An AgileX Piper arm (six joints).
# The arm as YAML. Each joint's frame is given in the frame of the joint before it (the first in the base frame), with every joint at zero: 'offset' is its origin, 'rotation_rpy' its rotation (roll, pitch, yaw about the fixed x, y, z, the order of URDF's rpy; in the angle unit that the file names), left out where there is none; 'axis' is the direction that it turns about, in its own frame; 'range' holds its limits. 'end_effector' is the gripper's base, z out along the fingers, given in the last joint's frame.
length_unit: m
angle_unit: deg
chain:
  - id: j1
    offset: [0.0, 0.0, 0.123]
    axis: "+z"
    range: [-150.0, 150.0]
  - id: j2
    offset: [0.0, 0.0, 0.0]
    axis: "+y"
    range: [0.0, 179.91]
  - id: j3
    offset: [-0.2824, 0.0, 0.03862]
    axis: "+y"
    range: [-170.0, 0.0]
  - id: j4
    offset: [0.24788, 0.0, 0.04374]
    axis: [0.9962, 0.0, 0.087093]
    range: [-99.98, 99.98]
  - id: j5
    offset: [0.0, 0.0, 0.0]
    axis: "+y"
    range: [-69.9, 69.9]
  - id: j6
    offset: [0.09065, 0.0, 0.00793]
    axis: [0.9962, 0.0, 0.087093]
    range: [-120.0, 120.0]
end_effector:
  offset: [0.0, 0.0, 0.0]
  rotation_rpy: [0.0, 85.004, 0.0]
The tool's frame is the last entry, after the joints.
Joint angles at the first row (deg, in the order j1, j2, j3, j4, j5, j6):
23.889 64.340 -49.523 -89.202 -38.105 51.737
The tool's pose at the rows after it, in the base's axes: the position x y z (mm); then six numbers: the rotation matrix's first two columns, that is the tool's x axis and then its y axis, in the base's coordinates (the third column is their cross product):
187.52, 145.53, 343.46, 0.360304, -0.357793, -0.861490, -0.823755, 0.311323, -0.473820
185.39, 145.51, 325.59, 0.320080, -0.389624, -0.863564, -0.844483, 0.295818, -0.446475
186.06, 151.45, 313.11, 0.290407, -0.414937, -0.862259, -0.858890, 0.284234, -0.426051
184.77, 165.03, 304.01, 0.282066, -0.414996, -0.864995, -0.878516, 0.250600, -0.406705
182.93, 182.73, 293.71, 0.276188, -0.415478, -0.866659, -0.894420, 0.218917, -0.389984
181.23, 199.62, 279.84, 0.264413, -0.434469, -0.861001, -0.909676, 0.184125, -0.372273
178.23, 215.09, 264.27, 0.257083, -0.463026, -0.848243, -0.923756, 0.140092, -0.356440
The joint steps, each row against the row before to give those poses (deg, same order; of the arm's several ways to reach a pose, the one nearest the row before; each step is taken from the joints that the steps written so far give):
0.001 -0.081 3.052 -1.754 -0.781 2.070
0.435 0.269 2.861 -0.847 0.703 0.228
1.916 1.348 1.179 -0.054 2.096 0.001
3.476 2.156 0.219 1.703 1.442 -1.298
4.436 2.822 -0.002 3.429 2.369 -2.743
3.978 3.246 0.002 2.611 2.383 -2.333
3.498 3.305 -0.001 1.528 1.889 -1.782

